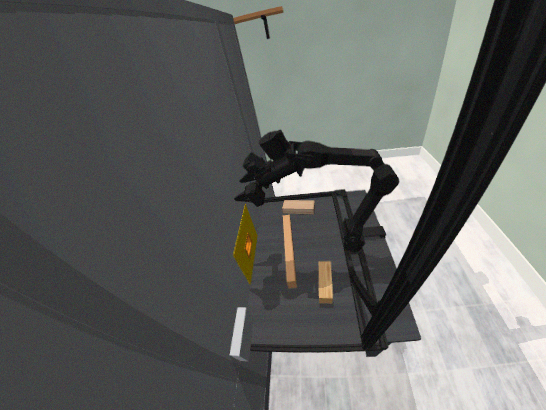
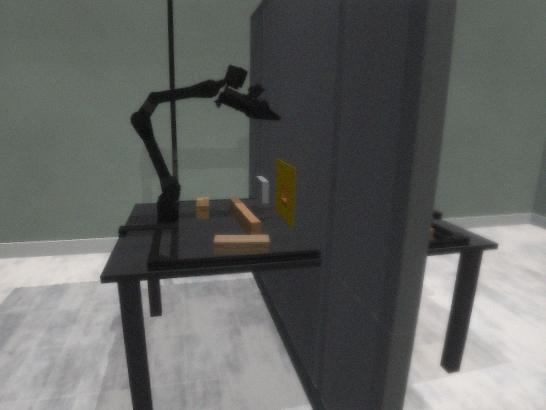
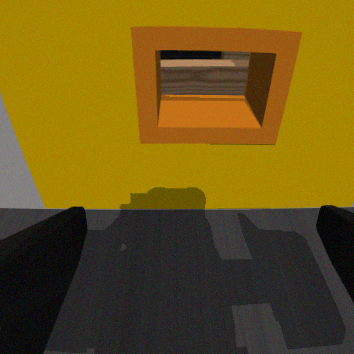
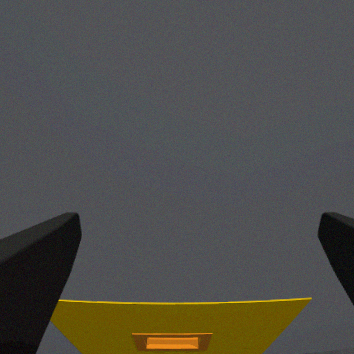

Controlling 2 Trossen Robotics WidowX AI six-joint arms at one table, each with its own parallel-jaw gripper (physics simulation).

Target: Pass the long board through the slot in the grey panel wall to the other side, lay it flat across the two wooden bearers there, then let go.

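Places are measured from the left arm's base along level axes (x ahead, y down, z left), in centimetres.
Pixels of known places: left gripper, between the fingertips: (image 3: pixel 204 217); right gripper, between the fingertips: (image 1: pixel 237 190) (image 2: pixel 277 118) (image 4: pixel 202 224); right arm's base, origin of its link: (image 1: pixel 353 247) (image 2: pixel 167 221).
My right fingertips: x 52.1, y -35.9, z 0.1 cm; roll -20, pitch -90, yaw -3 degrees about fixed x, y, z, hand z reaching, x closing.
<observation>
For each thing: its middle in the pictures, then the offset to it from my right fingertips. "spot": a spot on its surface instead. Level surfaces: height alone.
- orange-framed slot, a spot on its surface: (image 3: pixel 216 136) spot: dx -9.1, dy +31.0, dz -1.7 cm
- long wooden piece, middle of its body: (image 3: pixel 170 83) (image 2: pixel 243 216) (image 1: pixel 289 247) dx +12.3, dy +35.0, dz +1.5 cm
- Wood, a spot on its surface: (image 3: pixel 202 77) spot: dx +10.9, dy +33.7, dz -2.7 cm
- white block, a spot on its surface: (image 1: pixel 239 332) spot: dx -1.8, dy +27.8, dz -35.0 cm
- table, height of its surface: dy +37.8 cm
- small brown piece, middle of its body: (image 2: pixel 413 230) dx -42.4, dy +35.7, dz +25.9 cm
The grey panel wall (image 1: pixel 125 125) (image 2: pixel 370 150) (image 4: pixel 190 125) bears a yellow plate (image 1: pixel 243 267) (image 2: pixel 285 172) (image 3: pixel 65 100) (image 4: pixel 100 320) around the orange-framed slot (image 3: pixel 216 136) (image 4: pixel 139 342). A long wooden piece (image 1: pixel 288 245) (image 2: pixel 245 216) lies parallel to the wall. Two shorter wooden blocks lie near it: one (image 1: pixel 298 207) (image 2: pixel 241 244) points toward the wall, the other (image 1: pixel 325 280) (image 2: pixel 202 208) is farther from it. I cannot tell which are the bearers. My right gripper (image 1: pixel 240 188) (image 2: pixel 278 118) (image 4: pixel 202 224) is open, above slot height. My left gripper (image 3: pixel 204 217) is open, facing the slot from the other side.
Wood (image 3: pixel 202 77) shows through the slot. A white block (image 1: pixel 239 332) (image 2: pixel 263 190) is at the wall beside the yellow plate. Dark rails (image 1: pixel 305 347) (image 2: pixel 235 259) edge the table. Part of the other table (image 2: pixel 482 243) shows beyond the wall, with a small brown piece (image 2: pixel 431 234).
</observation>
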